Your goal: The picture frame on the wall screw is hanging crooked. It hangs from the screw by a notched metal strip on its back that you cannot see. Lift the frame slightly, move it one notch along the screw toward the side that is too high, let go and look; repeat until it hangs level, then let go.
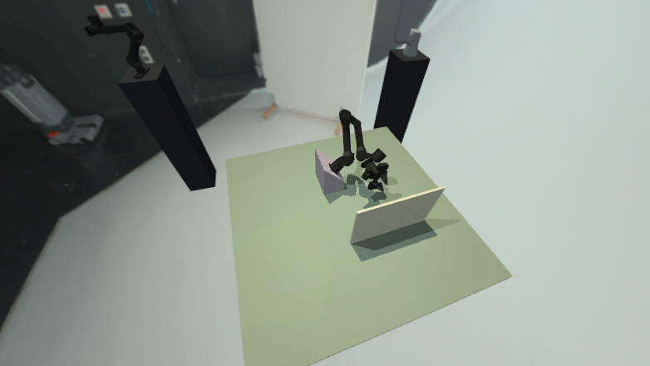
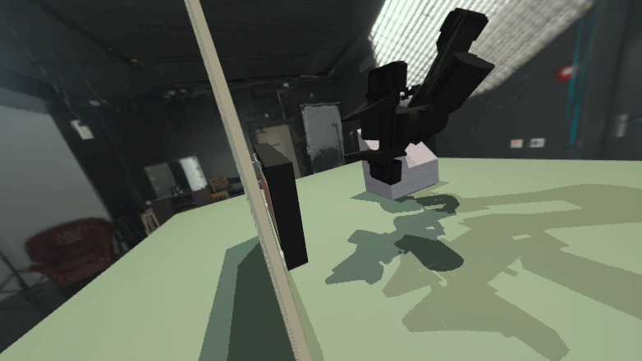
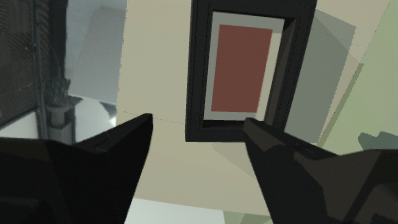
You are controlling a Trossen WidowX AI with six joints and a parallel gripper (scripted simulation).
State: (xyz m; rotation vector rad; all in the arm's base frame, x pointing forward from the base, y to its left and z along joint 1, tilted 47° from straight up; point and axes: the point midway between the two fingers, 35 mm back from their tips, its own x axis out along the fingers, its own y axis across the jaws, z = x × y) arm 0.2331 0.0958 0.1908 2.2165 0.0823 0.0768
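My gripper tip is 13 cm short of the picture frame and 5 cm above it. The rest, counted from my gripper tip: wall panel: 14 cm ahead, 1 cm to the left, 6 cm below.
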